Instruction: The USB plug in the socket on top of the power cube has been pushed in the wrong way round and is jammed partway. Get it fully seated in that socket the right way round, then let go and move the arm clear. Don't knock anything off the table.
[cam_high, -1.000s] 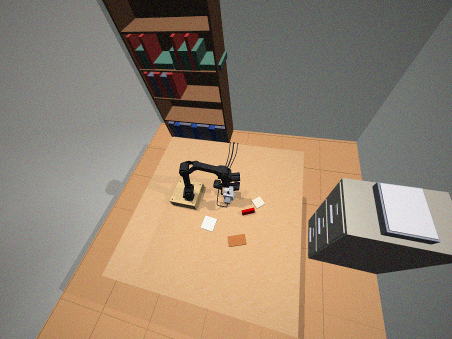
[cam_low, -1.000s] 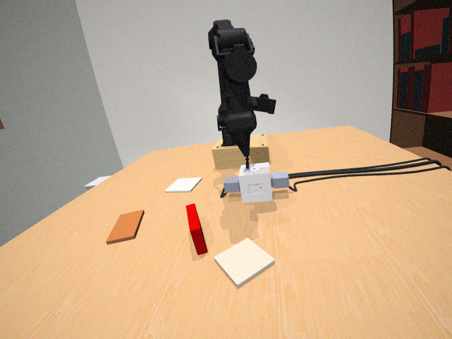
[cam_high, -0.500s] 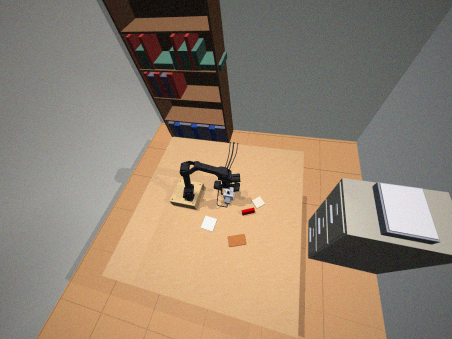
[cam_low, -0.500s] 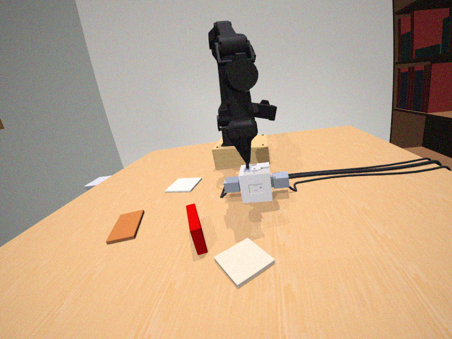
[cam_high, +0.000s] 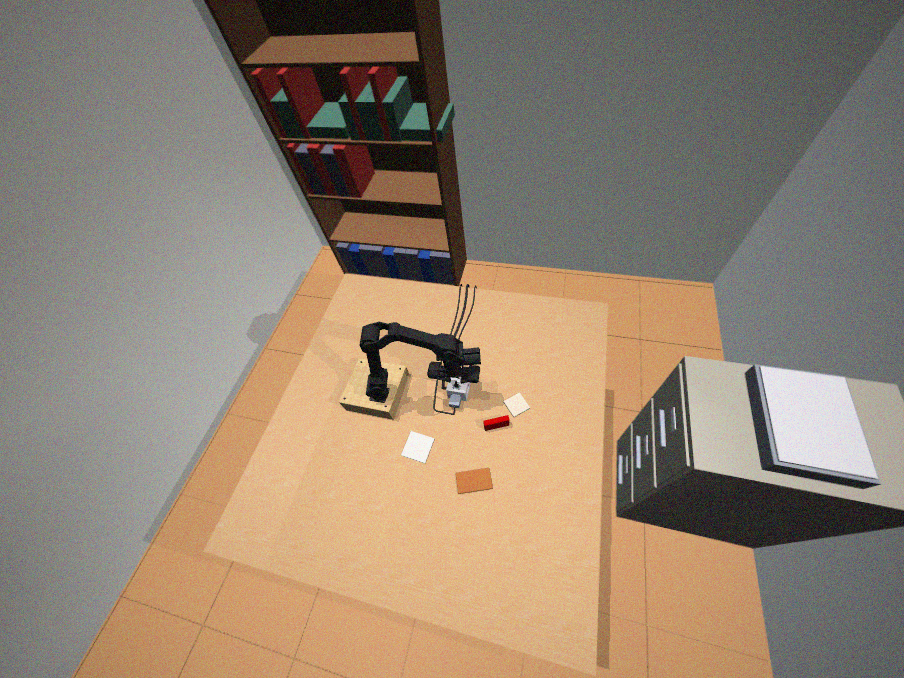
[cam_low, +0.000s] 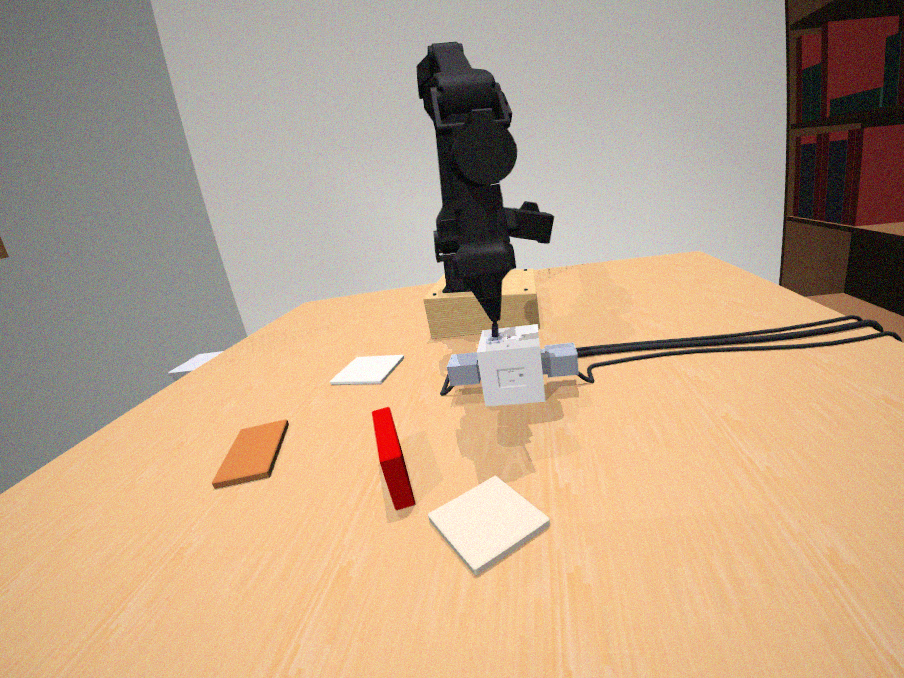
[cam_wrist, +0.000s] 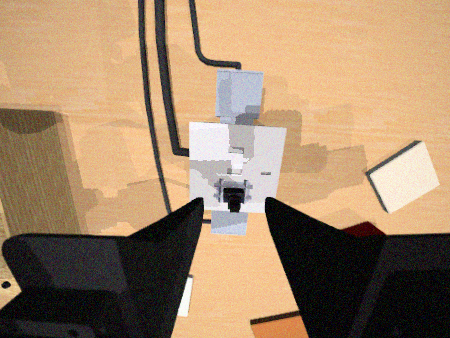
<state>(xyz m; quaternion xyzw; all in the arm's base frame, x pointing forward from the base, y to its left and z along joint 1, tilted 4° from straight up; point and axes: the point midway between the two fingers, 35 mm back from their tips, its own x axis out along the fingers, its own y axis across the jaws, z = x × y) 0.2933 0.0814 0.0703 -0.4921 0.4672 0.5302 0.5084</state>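
My gripper tip is now 2 cm above the black USB plug. Also, from my gripper tip: cream tile 23 cm ahead, 10 cm below, 1 cm to the right; red block 17 cm ahead, 11 cm to the right, 8 cm below; white tile 24 cm to the right, 11 cm behind, 10 cm below.
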